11 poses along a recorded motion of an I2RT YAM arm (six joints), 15 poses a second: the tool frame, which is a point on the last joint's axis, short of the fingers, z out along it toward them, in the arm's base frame.
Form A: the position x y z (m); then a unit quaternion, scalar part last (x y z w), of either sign.
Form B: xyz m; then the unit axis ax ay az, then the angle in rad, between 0 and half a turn. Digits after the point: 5 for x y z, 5 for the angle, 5 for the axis.
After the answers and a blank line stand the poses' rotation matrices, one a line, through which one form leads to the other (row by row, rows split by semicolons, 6 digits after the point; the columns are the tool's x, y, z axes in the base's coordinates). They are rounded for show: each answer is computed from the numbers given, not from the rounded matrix.
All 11 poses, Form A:
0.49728, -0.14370, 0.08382, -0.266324, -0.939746, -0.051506, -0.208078
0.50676, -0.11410, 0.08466, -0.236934, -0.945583, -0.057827, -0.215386
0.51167, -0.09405, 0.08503, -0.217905, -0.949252, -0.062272, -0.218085
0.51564, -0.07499, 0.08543, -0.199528, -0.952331, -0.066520, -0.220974
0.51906, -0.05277, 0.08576, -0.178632, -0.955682, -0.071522, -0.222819
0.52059, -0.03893, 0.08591, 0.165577, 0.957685, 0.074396, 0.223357
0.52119, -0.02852, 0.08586, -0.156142, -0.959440, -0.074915, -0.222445
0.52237, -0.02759, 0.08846, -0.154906, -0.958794, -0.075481, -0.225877
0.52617, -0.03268, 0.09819, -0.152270, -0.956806, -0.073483, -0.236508
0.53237, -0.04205, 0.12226, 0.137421, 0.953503, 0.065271, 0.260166
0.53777, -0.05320, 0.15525, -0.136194, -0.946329, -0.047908, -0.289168
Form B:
0.49728, -0.14370, 0.08382, 0.27228, 0.96078, 0.05266, 2.72237
0.50676, -0.11410, 0.08466, 0.24263, 0.96831, 0.05922, 2.70742
0.51167, -0.09405, 0.08503, 0.22328, 0.97266, 0.06381, 2.70189
0.51564, -0.07499, 0.08543, 0.20459, 0.97647, 0.06821, 2.69597
0.51906, -0.05277, 0.08576, 0.18324, 0.98033, 0.07337, 2.69218
0.52059, -0.03893, 0.08591, 0.16987, 0.98251, 0.07632, 2.69108
0.52119, -0.02852, 0.08586, 0.16015, 0.98410, 0.07684, 2.69295
0.52237, -0.02759, 0.08846, 0.15902, 0.98423, 0.07748, 2.68591
0.52617, -0.03268, 0.09819, 0.15672, 0.98474, 0.07563, 2.66405
0.53237, -0.04205, 0.12226, 0.14232, 0.98751, 0.06760, 2.61520
0.53777, -0.05320, 0.15525, 0.14227, 0.98856, 0.05005, 2.55488

-0.771550 0.479119 0.418515; 0.521988 0.852837 -0.014027; -0.363646 0.207637 -0.908101
-0.794942 0.423171 0.434733; 0.472992 0.881037 0.007296; -0.379928 0.211425 -0.900530
-0.809913 0.386532 0.441174; 0.440854 0.897279 0.023180; -0.386896 0.213267 -0.897122
-0.822718 0.350635 0.447426; 0.409432 0.911527 0.038517; -0.394336 0.214879 -0.893491
-0.836885 0.309557 0.451440; 0.373303 0.925951 0.057099; -0.400336 0.216310 -0.890473
-0.845392 0.283908 0.452448; 0.350375 0.934099 0.068530; -0.403175 0.216462 -0.889154
-0.852276 0.266289 0.450240; 0.332947 0.940015 0.074287; -0.403451 0.213219 -0.889812
-0.849967 0.262947 0.456524; 0.331145 0.940613 0.074762; -0.409754 0.214721 -0.886564
-0.841756 0.256627 0.474963; 0.326144 0.942828 0.068592; -0.430206 0.212644 -0.877328
-0.826858 0.228100 0.514078; 0.296026 0.953710 0.052968; -0.478199 0.195977 -0.856107
-0.795666 0.230062 0.560345; 0.285475 0.958312 0.011908; -0.534246 0.169439 -0.828174

